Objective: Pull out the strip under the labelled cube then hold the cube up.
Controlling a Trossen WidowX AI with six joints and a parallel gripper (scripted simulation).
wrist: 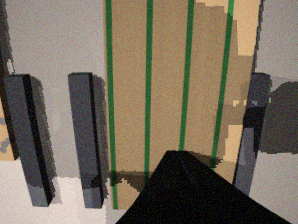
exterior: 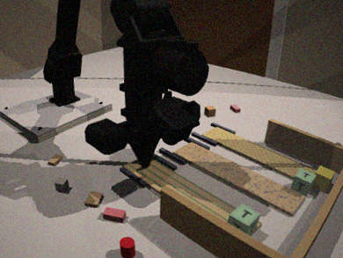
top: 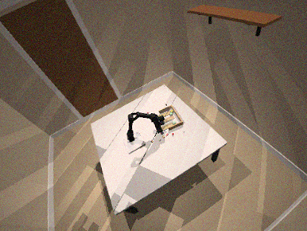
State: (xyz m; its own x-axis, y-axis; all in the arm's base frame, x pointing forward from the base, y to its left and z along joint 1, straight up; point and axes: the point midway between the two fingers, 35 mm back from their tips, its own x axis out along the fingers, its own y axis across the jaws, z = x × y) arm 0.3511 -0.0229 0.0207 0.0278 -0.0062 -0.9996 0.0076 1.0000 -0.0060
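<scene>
The grey cube is 140 mm to the right of my gripper tip and 50 mm behind it.
</scene>
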